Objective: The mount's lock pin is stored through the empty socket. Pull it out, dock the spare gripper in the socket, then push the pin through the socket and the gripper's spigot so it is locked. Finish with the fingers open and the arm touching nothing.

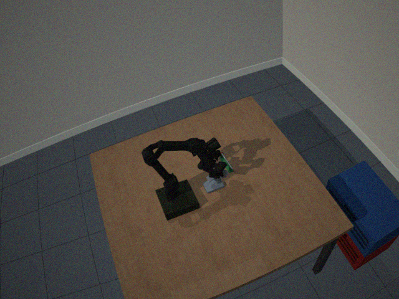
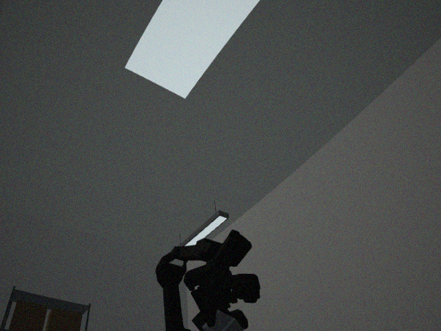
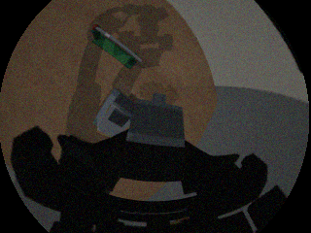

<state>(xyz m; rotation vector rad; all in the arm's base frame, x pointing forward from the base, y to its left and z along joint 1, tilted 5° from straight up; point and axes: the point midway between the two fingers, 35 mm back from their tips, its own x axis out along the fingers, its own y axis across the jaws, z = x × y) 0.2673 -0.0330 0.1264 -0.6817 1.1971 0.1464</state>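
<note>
My gripper tip is 170 mm to the right of the green pin cradle, 110 mm above it and 100 mm short of it. Round my gripper tip: grey mount (80 mm below, 50 mm to the left, 20 mm behind); then spare gripper (10 mm to the left, 10 mm ahead, 10 mm above).
</note>
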